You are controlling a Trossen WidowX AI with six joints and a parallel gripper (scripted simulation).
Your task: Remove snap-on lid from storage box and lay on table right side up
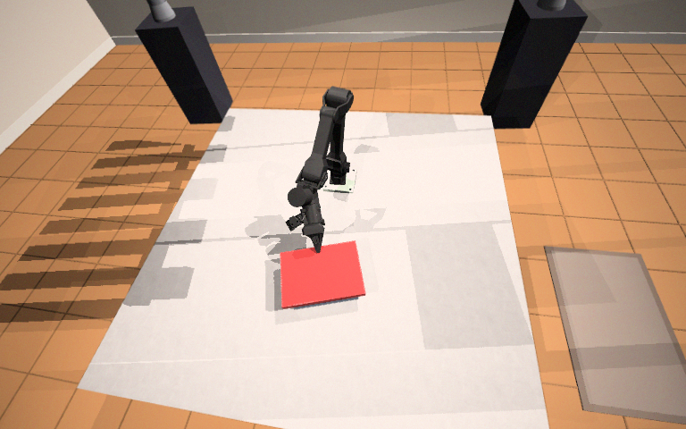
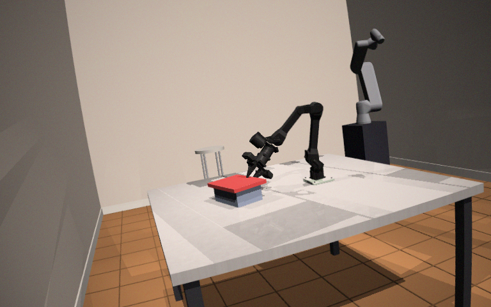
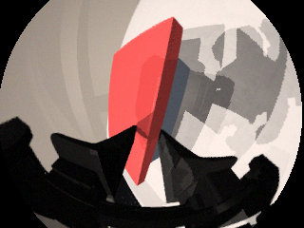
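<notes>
The red lid is 7 cm ahead of my gripper tip and 1 cm to the left of it. From my gripper tip the other things lie so: blue-grey storage box: 7 cm ahead, 4 cm below, 1 cm to the left.
</notes>
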